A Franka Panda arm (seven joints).
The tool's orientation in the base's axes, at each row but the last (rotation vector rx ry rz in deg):
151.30, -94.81, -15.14
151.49, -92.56, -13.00
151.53, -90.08, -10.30
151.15, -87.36, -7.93
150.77, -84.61, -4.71
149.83, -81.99, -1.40
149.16, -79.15, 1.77
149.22, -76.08, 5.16
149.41, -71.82, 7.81
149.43, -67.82, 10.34
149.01, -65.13, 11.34
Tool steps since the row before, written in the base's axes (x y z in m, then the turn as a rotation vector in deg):
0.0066, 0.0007, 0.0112, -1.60, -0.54, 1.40
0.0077, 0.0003, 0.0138, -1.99, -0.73, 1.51
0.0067, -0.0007, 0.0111, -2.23, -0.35, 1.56
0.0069, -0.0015, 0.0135, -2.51, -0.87, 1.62
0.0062, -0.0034, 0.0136, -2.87, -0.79, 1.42
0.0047, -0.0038, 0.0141, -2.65, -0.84, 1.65
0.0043, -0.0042, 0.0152, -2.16, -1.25, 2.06
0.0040, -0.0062, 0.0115, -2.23, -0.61, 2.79
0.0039, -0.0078, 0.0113, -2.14, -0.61, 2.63
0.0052, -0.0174, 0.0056, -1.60, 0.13, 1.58
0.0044, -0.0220, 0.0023, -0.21, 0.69, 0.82
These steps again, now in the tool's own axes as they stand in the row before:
0.0007, -0.0051, -0.0120, -0.39, 1.81, -1.18
0.0017, -0.0055, -0.0147, -0.41, 2.25, -1.24
0.0030, -0.0043, -0.0119, -0.86, 2.28, -1.26
0.0043, -0.0035, -0.0142, -0.55, 2.79, -1.27
0.0063, -0.0017, -0.0139, -0.81, 3.03, -1.04
0.0066, 0.0002, -0.0138, -0.63, 2.90, -1.28
0.0075, 0.0012, -0.0145, 0.03, 2.79, -1.64
0.0090, 0.0022, -0.0100, -0.41, 2.60, -2.49
0.0105, 0.0037, -0.0090, -0.38, 2.50, -2.34
0.0172, 0.0081, -0.0002, -0.79, 1.43, -1.55
0.0188, 0.0114, 0.0049, -0.42, -0.12, -1.00

